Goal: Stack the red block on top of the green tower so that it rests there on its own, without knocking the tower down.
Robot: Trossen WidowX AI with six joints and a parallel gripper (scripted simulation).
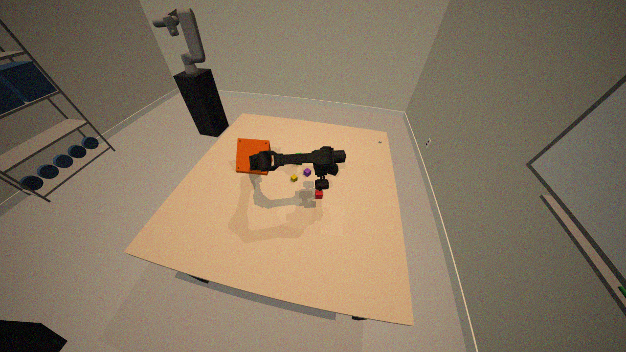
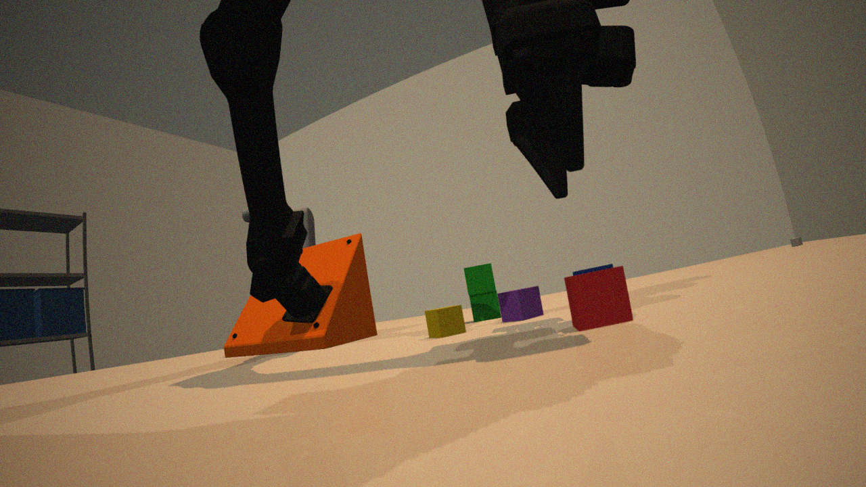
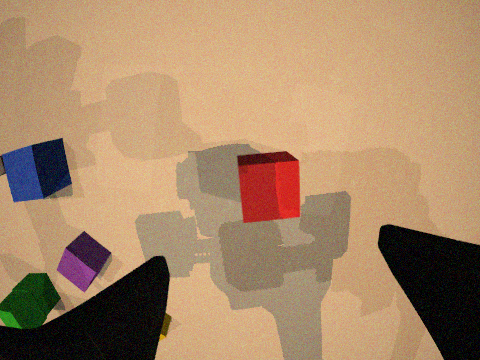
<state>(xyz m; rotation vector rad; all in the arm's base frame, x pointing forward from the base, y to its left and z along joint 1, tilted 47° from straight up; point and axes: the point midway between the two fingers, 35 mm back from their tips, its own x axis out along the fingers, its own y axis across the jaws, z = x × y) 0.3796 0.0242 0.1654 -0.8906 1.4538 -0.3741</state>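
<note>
Now: gripper tip 9 cm above the red block and 1 cm to the left of it. The rest, counted from my gripper tip: purple block: 14 cm to the left, 10 cm behind, 9 cm below; blue block: 19 cm to the left, 8 cm below, 2 cm behind; yellow block: 16 cm behind, 9 cm below, 8 cm to the left.
</note>
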